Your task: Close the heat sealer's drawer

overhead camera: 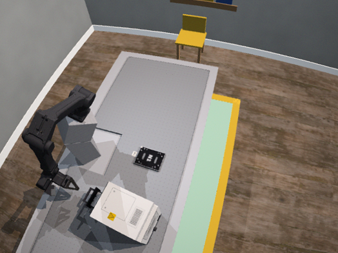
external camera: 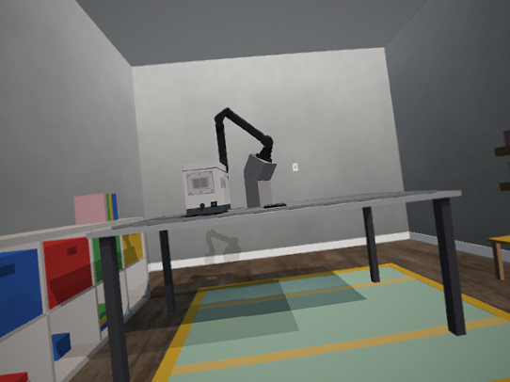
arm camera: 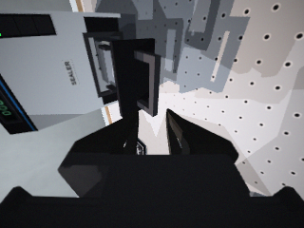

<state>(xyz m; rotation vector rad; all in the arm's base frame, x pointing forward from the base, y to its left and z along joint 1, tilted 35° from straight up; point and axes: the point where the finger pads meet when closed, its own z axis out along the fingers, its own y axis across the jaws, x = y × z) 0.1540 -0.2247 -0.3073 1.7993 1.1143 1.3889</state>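
Now: hand 160 mm short of the dark sealer drawer, 20 mm to the left of it and 60 mm above it.
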